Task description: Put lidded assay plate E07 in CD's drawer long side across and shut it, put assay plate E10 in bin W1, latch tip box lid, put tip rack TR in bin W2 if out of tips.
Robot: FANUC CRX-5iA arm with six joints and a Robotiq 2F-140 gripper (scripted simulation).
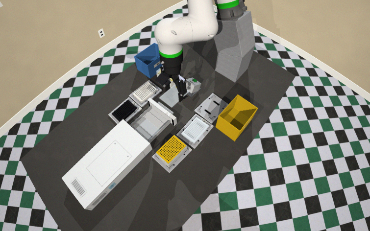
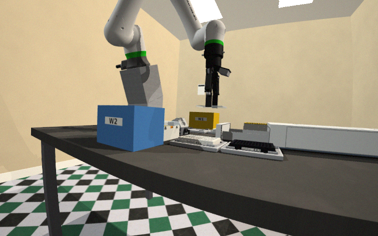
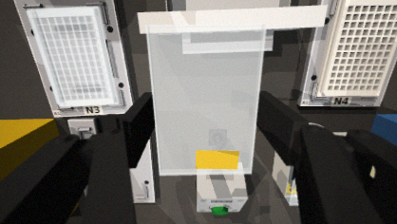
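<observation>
My hand is 210 mm to the left of the black assay plate, 200 mm short of it and 150 mm above it. Round my hand: lid (20 mm below); then DONE key box (170 mm behind, 110 mm below, 20 mm to the right); then nest N3 (170 mm to the left, 160 mm below, 30 mm ahead).
</observation>
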